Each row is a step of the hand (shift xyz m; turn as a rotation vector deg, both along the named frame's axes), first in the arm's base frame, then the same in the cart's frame.
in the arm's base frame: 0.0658 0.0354 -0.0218 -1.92 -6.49 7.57
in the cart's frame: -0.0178 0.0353 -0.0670 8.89 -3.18 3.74
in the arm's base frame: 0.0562 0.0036 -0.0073 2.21 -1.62 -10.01
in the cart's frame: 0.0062 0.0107 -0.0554 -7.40 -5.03 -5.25
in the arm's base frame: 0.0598 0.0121 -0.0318 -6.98 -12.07 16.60
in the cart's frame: -0.0178 0.0093 -0.0658 17.86 -5.54 10.97
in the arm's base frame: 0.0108 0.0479 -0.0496 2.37 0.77 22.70
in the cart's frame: -0.0610 0.0253 -0.0225 19.90 10.16 4.72
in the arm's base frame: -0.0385 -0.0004 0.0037 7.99 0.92 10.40
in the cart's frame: -0.0063 -0.0060 0.0377 10.60 6.44 -4.36
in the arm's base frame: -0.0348 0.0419 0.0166 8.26 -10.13 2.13
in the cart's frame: -0.0125 0.0378 0.0407 8.31 -6.73 -7.81
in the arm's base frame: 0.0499 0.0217 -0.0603 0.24 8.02 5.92
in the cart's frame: -0.0491 0.0047 -0.0645 1.70 9.61 2.06
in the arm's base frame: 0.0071 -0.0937 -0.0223 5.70 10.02 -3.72
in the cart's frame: 0.0232 -0.0918 -0.0192 -6.15 8.58 -5.95
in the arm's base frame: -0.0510 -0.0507 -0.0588 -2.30 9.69 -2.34
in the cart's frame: -0.0416 -0.0784 0.0275 -6.81 7.35 2.06
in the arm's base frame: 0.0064 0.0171 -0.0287 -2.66 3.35 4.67
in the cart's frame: -0.0307 0.0051 -0.0138 1.92 4.38 4.16
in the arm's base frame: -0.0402 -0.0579 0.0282 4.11 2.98 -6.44
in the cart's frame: 0.0395 -0.0483 0.0433 -5.84 0.88 -5.69
